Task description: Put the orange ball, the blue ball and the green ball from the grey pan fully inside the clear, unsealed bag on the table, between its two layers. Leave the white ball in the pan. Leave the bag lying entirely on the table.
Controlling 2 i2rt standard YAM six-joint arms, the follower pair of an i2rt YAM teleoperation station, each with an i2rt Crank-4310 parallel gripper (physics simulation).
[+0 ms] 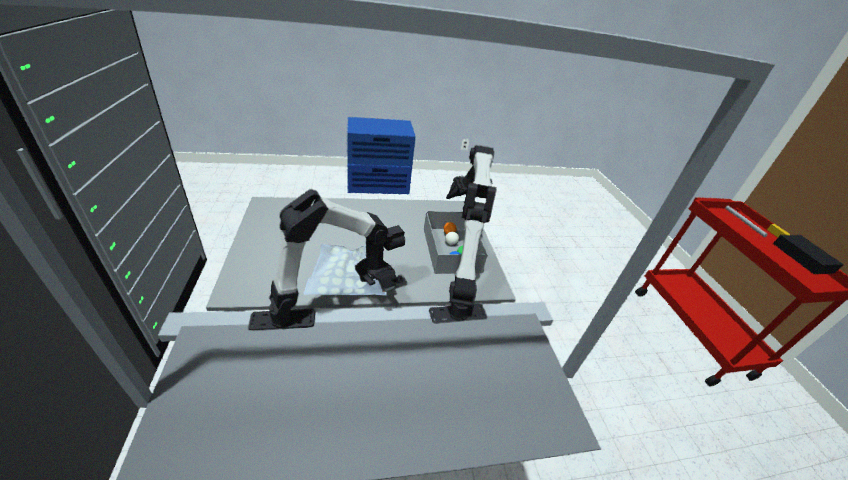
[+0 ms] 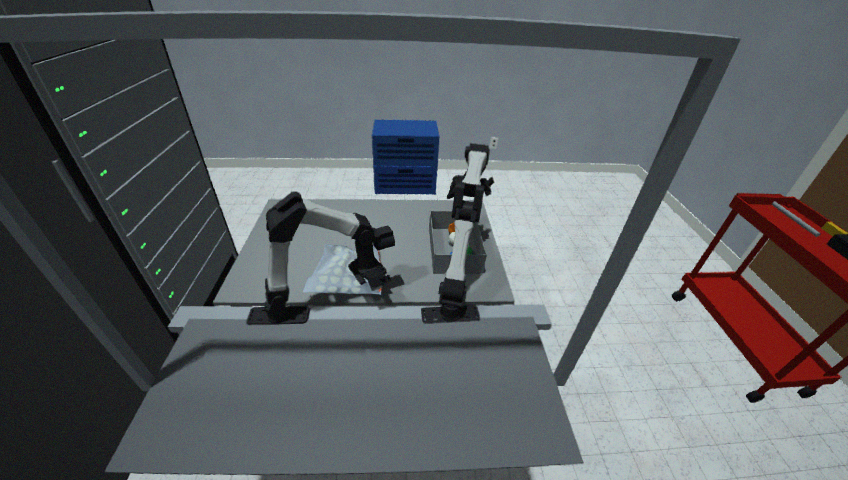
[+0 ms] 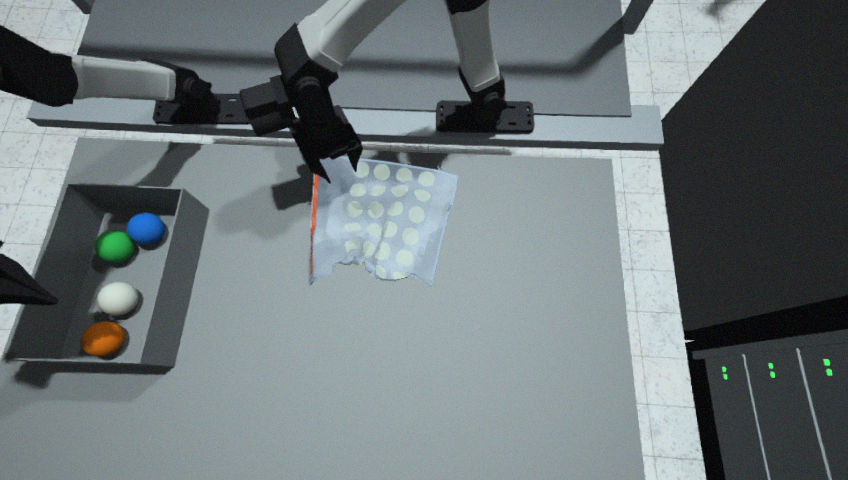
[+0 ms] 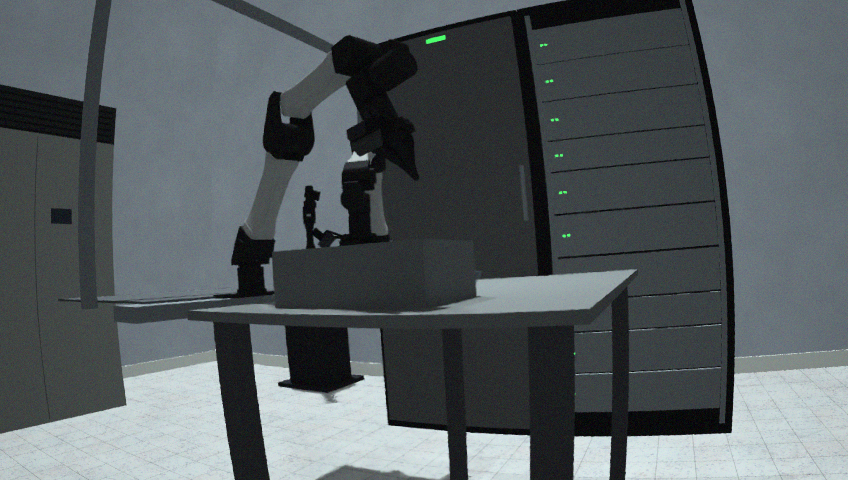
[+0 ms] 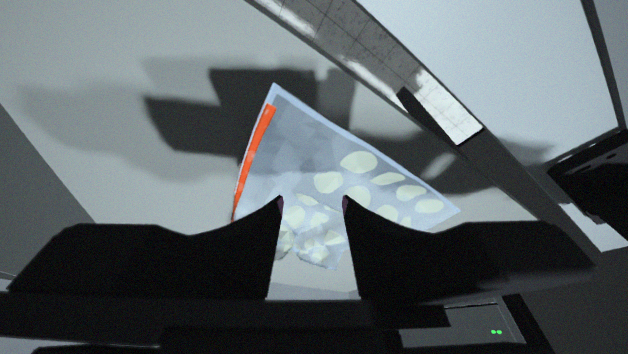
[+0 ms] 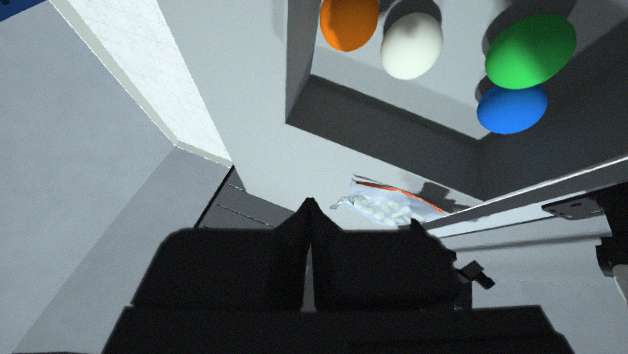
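The clear bag (image 3: 416, 234) (image 5: 310, 145) (image 6: 390, 205), with pale dots and an orange strip along one edge, lies on the table. The strip edge faces the grey pan (image 3: 178, 285) (image 6: 380, 145). In the pan are the blue ball (image 3: 145, 229) (image 6: 512, 109), green ball (image 3: 114, 246) (image 6: 531, 51), white ball (image 3: 117, 298) (image 6: 411, 47) and orange ball (image 3: 102, 339) (image 6: 348, 22). My left gripper (image 3: 342, 174) (image 5: 312, 198) is open and empty, over the bag's corner near the strip; contact with the film is unclear. My right gripper (image 6: 310, 200) is shut and empty, high beside the pan.
The grey table (image 3: 505, 356) carries the bag and the pan. The mounting rail (image 3: 392, 126) with both arm bases runs along one table edge. A blue cabinet (image 1: 380, 155), a red cart (image 1: 684, 312) and a dark rack (image 4: 642, 178) stand around the table.
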